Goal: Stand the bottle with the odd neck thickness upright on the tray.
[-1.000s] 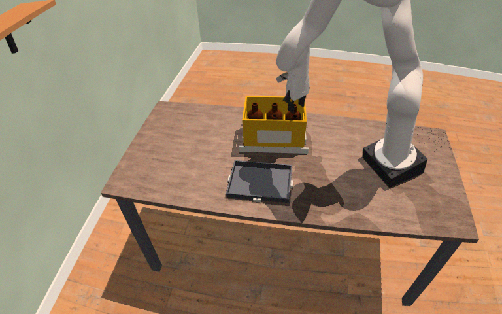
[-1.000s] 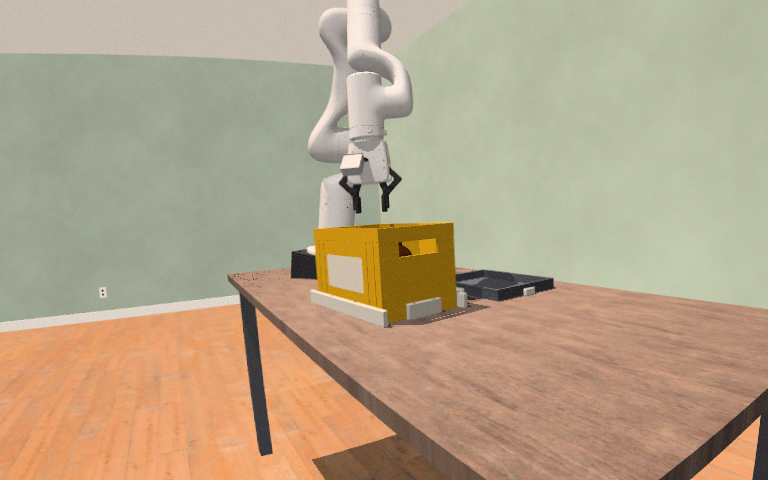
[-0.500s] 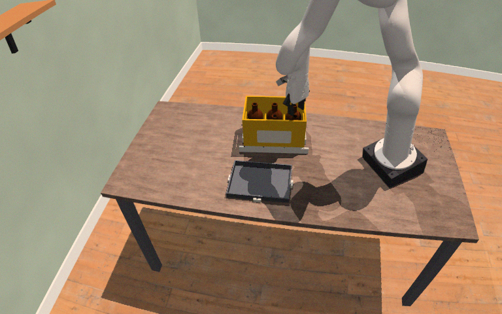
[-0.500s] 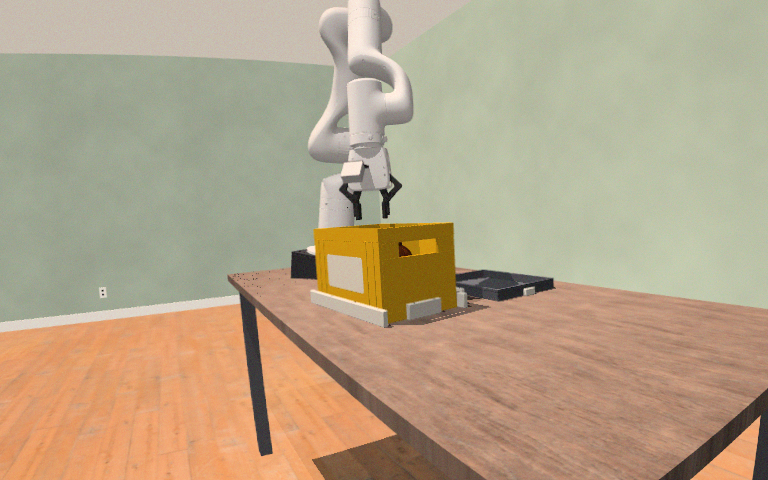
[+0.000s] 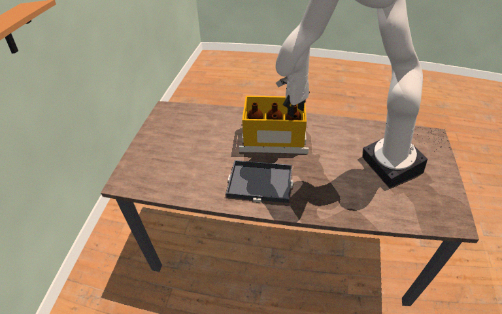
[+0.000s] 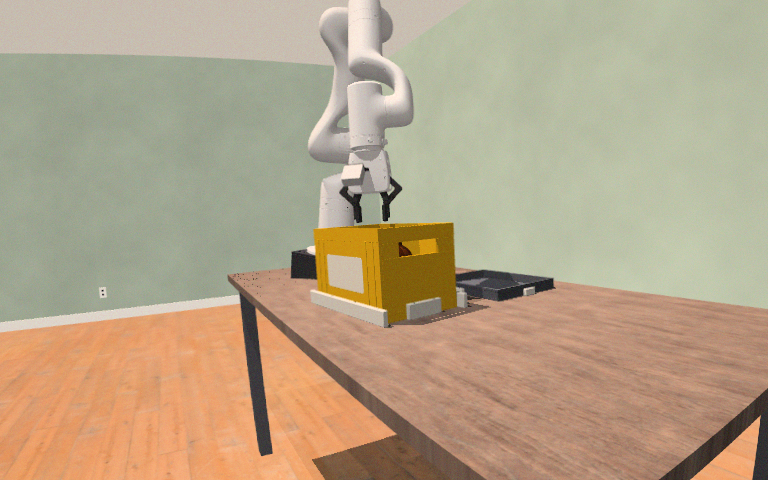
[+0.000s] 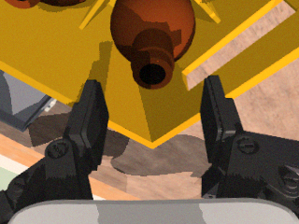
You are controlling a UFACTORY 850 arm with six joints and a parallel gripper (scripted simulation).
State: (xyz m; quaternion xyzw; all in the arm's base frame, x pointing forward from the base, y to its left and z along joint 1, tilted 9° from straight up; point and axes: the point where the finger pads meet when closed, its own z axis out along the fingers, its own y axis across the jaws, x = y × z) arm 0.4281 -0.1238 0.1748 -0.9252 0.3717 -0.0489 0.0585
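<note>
Right now the yellow crate is 90 mm ahead of my hand, 40 mm to the right of it and 120 mm below it. The rest, counted from my hand: dark tray (140 mm ahead, 250 mm to the left, 190 mm below).
</note>
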